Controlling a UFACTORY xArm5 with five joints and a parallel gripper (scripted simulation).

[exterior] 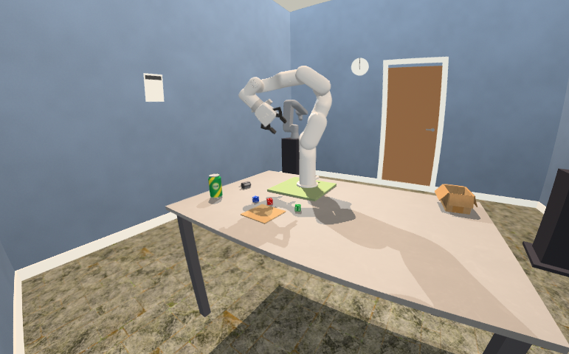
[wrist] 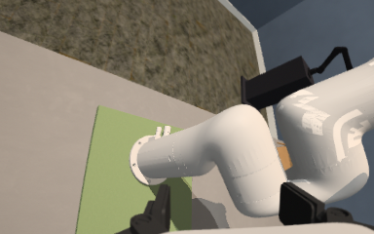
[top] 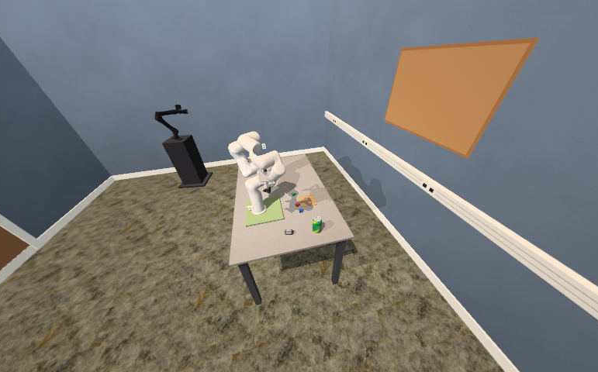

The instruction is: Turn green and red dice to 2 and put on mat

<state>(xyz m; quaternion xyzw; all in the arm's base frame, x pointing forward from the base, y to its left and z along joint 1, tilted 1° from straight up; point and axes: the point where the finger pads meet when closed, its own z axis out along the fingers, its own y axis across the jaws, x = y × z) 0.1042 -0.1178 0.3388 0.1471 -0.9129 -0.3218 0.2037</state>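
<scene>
Right now the red die is 340 mm below my hand, 220 mm ahead of it and 140 mm to the left of it. From my hand the other things lie so: blue die (340 mm below, 250 mm ahead, 60 mm to the left); then dark object (330 mm below, 150 mm to the right, 150 mm ahead); then green die (340 mm below, 290 mm to the left, 190 mm ahead).
</scene>
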